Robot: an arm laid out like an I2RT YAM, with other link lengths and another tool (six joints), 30 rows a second.
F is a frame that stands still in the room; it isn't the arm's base.
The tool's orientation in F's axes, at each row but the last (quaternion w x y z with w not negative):
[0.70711 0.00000 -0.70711 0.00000]
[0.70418 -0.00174 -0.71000 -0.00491]
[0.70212 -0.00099 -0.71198 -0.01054]
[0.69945 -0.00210 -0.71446 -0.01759]
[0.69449 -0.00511 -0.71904 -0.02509]
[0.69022 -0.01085 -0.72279 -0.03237]
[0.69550 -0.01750 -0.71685 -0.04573]
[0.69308 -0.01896 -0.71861 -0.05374]
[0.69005 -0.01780 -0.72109 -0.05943]
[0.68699 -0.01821 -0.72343 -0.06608]
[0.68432 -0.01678 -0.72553 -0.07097]
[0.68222 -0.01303 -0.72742 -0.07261]
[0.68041 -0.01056 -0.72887 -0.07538]
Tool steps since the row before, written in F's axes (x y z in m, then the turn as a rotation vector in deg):
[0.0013 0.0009 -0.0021 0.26 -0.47 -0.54]
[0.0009 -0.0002 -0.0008 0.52 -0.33 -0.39]
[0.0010 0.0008 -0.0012 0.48 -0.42 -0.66]
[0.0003 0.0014 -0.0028 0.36 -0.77 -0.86]
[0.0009 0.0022 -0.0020 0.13 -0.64 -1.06]
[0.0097 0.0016 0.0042 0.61 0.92 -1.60]
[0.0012 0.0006 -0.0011 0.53 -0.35 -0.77]
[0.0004 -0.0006 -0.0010 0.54 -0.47 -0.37]
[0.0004 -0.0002 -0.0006 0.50 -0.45 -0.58]
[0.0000 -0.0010 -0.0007 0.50 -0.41 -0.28]
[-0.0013 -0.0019 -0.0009 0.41 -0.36 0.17]
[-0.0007 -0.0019 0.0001 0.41 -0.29 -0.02]
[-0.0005 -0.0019 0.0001 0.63 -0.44 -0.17]
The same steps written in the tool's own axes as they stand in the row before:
[-0.0021 0.0009 -0.0013 -0.54 -0.47 -0.26]
[-0.0008 -0.0002 -0.0009 -0.39 -0.33 -0.52]
[-0.0012 0.0008 -0.0010 -0.66 -0.42 -0.48]
[-0.0028 0.0013 -0.0002 -0.85 -0.78 -0.36]
[-0.0021 0.0022 -0.0007 -1.05 -0.66 -0.12]
[0.0037 0.0023 -0.0098 -1.65 0.90 -0.48]
[-0.0012 0.0007 -0.0011 -0.77 -0.33 -0.54]
[-0.0010 -0.0006 -0.0004 -0.37 -0.43 -0.57]
[-0.0006 -0.0002 -0.0004 -0.58 -0.43 -0.52]
[-0.0006 -0.0010 -0.0001 -0.28 -0.37 -0.53]
[-0.0007 -0.0021 0.0011 0.17 -0.29 -0.46]
[0.0003 -0.0020 0.0005 -0.02 -0.24 -0.44]
[0.0003 -0.0019 0.0003 -0.18 -0.38 -0.67]

